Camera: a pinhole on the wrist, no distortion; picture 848 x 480 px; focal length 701.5 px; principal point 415.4 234.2 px. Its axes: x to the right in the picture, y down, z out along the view. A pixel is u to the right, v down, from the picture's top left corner.
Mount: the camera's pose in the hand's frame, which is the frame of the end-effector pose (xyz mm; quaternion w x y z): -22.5 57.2 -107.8 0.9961 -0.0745 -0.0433 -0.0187
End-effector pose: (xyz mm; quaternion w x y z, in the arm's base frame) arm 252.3 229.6 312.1 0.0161 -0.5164 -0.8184 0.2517
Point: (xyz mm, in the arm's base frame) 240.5 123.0 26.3
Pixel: 484 164
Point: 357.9 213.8 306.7
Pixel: 180 331
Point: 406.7 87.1 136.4
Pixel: 158 358
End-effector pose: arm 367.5 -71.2 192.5 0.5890 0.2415 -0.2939 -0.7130
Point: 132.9 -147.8 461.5
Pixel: 714 101
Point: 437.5 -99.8 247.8
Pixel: 743 393
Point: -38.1 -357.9 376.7
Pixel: outside the picture
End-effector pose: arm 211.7 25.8 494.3 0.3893 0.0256 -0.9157 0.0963
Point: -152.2 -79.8 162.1
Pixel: 523 54
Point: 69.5 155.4 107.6
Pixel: 242 344
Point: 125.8 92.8 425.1
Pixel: 595 238
